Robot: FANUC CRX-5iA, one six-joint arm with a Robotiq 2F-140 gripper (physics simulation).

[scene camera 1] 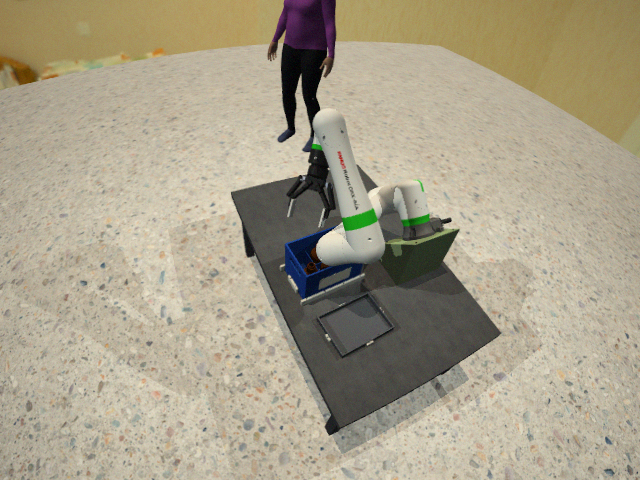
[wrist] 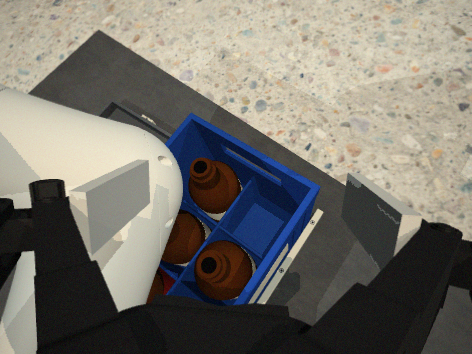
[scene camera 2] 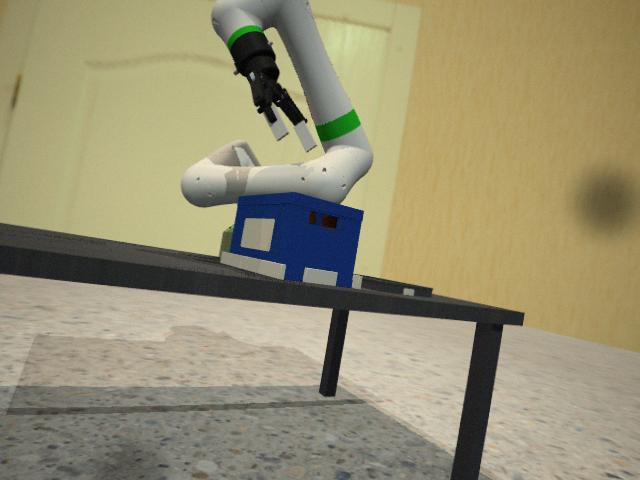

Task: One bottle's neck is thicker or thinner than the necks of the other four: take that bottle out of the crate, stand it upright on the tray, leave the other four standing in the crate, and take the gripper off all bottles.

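Places are measured from the arm's base along level axes (x ahead, y left, z up), in centimetres.
Where they show: gripper, fingertip midpoint: (scene camera 1: 305,221) (wrist: 244,188) (scene camera 2: 298,143); arm's base, origin of the base link: (scene camera 1: 419,236).
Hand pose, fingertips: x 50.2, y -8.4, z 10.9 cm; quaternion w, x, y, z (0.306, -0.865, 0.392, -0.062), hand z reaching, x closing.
Things, the pixels of their top centre, and the offset from my fingertips. Level surfaces: height alone.
- blue crate, middle of its top: (wrist: 176,243) (scene camera 2: 297,203) (scene camera 1: 325,248) dx -7.9, dy +4.9, dz -11.8 cm
- bottle, middle of its top: (wrist: 200,166) (scene camera 2: 331,211) (scene camera 1: 311,264) dx -0.4, dy +10.6, dz -13.1 cm
- tray, middle of its top: (scene camera 2: 374,278) (scene camera 1: 356,321) dx -13.3, dy +32.4, dz -26.8 cm
- table, its level: dz -29.4 cm
The blue crate (scene camera 1: 297,271) (scene camera 2: 320,248) (wrist: 300,220) stands on the table. In the wrist view, brown bottles stand in its compartments: one bottle (wrist: 217,189) near the tray end, one (wrist: 186,239) partly behind the arm, one (wrist: 227,272) beside the long wall, and a sliver of another (wrist: 156,287). A fifth bottle does not show there. Which neck differs I cannot tell. One compartment by the corner is empty. The tray (scene camera 1: 356,325) (scene camera 2: 382,284) is empty. My gripper (scene camera 1: 305,221) (scene camera 2: 296,144) (wrist: 244,188) is open and empty, high above the crate and apart from the bottles.
White strips (scene camera 1: 333,289) (scene camera 2: 253,266) run along the crate's foot. The arm's elbow (scene camera 1: 341,248) (scene camera 2: 346,165) (wrist: 145,175) hangs over part of the crate. A green pedestal (scene camera 1: 418,258) bears the arm's base. A person (scene camera 1: 305,56) stands beyond the table (scene camera 1: 413,351).
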